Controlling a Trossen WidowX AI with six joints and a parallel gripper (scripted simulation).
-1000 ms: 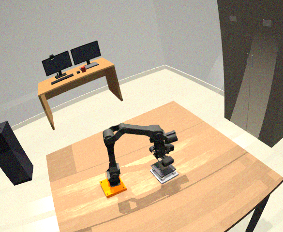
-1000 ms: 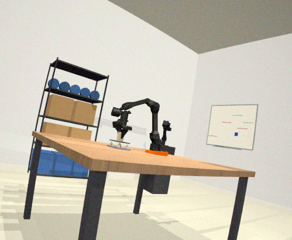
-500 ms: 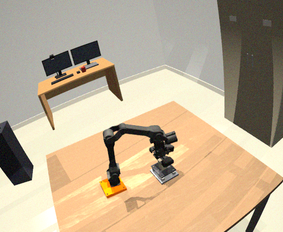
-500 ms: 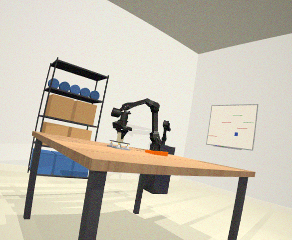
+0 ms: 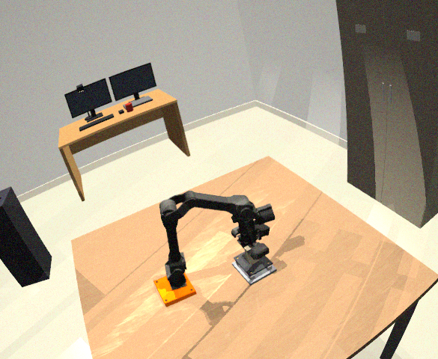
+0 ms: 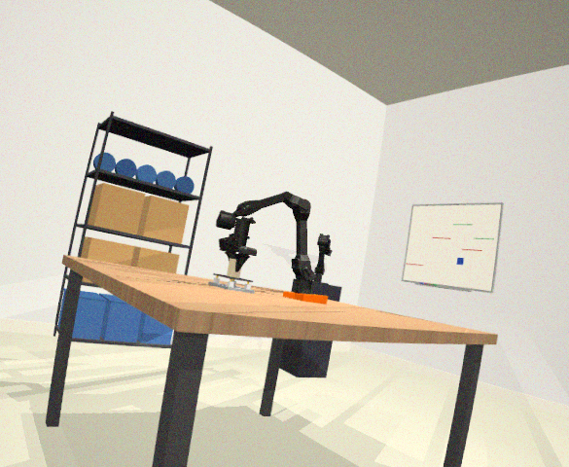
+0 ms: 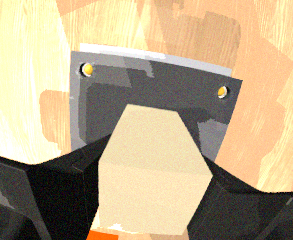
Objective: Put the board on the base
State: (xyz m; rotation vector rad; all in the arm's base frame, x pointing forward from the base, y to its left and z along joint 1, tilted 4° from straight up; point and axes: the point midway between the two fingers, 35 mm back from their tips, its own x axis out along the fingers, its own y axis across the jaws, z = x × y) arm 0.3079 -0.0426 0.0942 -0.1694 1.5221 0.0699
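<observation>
Right now the grey base is 6 cm below my gripper tip. Round my gripper tip: black board (1 cm below).
</observation>
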